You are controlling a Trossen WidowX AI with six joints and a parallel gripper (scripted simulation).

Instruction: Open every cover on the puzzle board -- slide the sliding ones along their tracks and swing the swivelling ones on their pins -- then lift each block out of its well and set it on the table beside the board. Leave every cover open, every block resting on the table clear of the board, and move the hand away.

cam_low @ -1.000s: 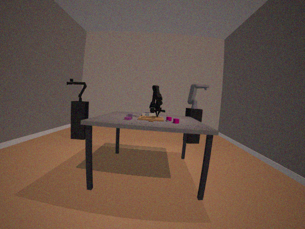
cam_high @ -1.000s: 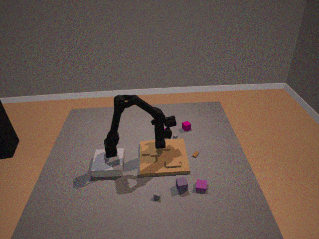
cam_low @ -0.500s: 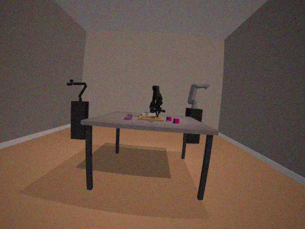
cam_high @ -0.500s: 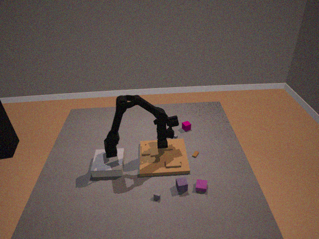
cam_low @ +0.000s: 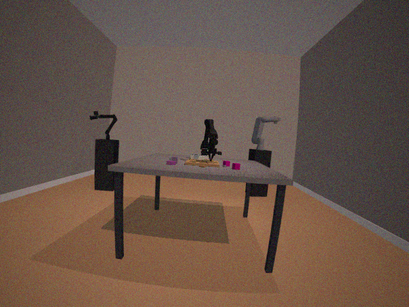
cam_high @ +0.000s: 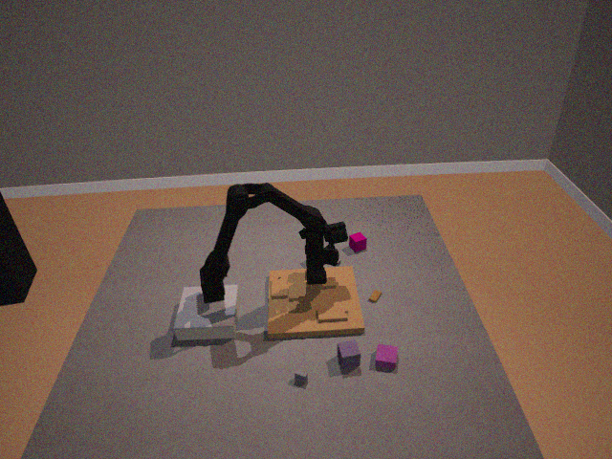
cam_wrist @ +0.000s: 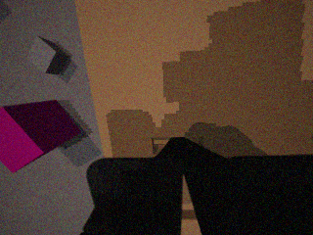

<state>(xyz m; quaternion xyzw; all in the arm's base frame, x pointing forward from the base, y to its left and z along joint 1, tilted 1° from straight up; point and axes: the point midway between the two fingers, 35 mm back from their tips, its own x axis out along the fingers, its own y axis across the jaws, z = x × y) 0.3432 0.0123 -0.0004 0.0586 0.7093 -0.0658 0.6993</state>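
Right now the tan puzzle board is 7 cm to the right of my gripper tip and 4 cm behind it. From my gripper tip the other things lie so: small tan piece (18 cm ahead, 10 cm to the right, 2 cm below); small grey piece (36 cm to the right, 13 cm behind, 1 cm below); purple block (33 cm to the right, 2 cm ahead).
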